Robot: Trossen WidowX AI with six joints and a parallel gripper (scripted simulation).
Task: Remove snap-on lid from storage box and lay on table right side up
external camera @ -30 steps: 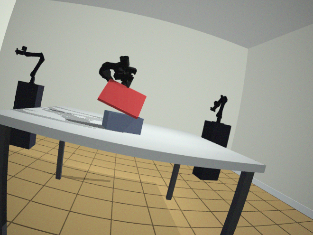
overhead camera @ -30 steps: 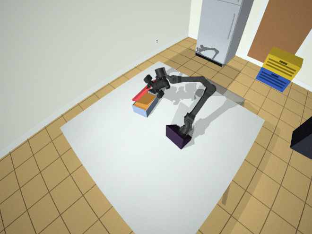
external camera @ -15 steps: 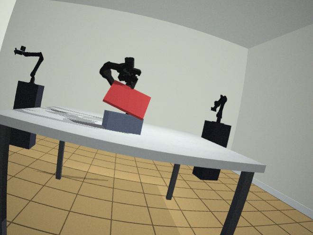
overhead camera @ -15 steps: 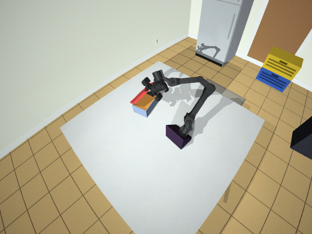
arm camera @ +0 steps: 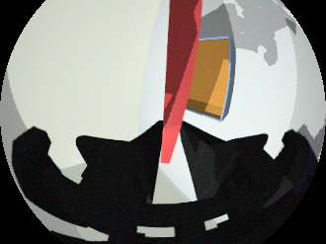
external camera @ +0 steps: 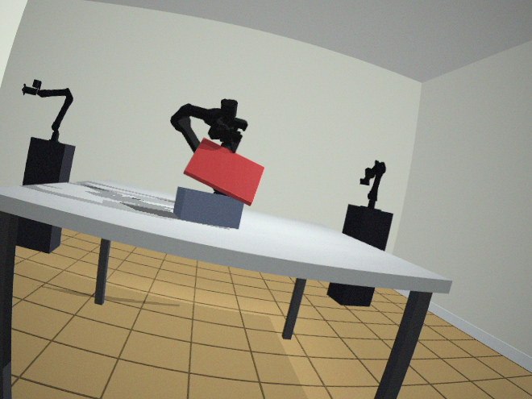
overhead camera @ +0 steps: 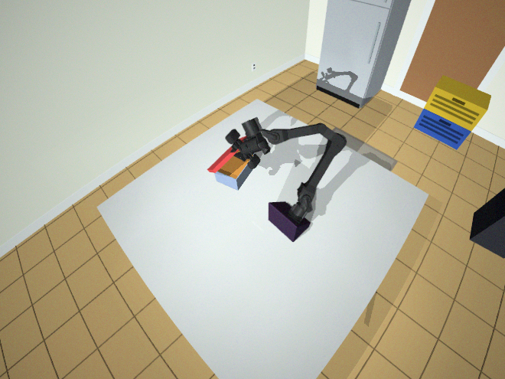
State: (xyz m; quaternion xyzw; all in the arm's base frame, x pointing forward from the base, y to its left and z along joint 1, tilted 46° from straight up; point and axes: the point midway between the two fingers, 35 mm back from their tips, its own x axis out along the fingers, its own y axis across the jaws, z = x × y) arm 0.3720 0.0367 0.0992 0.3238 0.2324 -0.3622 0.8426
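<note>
The red lid is 6 cm below my gripper tip, 6 cm ahead of it and 2 cm to the right of it. Also, from my gripper tip: blue-grey storage box (19 cm below, 6 cm to the right, 5 cm ahead).
</note>
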